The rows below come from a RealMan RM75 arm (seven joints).
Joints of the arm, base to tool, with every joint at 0 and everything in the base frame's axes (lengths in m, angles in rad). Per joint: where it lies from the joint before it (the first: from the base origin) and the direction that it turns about. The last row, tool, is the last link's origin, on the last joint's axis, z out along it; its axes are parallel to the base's.
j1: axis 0 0 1 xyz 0 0 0.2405
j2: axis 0 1 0 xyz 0 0 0
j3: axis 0 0 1 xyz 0 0 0.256
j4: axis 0 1 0 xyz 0 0 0
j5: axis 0 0 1 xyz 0 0 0.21
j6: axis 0 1 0 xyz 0 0 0
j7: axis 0 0 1 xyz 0 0 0.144
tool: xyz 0 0 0
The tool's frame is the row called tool.
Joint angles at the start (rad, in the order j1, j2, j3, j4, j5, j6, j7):
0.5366 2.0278 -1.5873 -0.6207 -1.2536 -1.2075 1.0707
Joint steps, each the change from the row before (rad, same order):
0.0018 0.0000 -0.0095 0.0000 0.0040 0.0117 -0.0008
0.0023 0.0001 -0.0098 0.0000 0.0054 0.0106 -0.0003
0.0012 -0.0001 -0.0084 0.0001 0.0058 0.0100 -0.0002
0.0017 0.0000 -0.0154 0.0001 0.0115 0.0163 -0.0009
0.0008 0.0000 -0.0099 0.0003 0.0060 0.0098 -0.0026
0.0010 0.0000 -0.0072 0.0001 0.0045 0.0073 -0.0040
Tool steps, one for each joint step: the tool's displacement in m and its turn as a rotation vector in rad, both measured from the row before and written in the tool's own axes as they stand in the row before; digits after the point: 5 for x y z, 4 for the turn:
0.00057 -0.00029 0.00138 0.0028 0.0064 -0.0021
0.00019 -0.00022 0.00155 0.0020 0.0047 -0.0015
0.00036 -0.00029 0.00109 0.0035 0.0038 -0.0001
0.00054 -0.00019 0.00196 0.0051 0.0053 0.0000
0.00062 0.00013 0.00117 0.0022 0.0044 -0.0021
0.00029 0.00000 0.00094 0.0016 0.0031 -0.0040

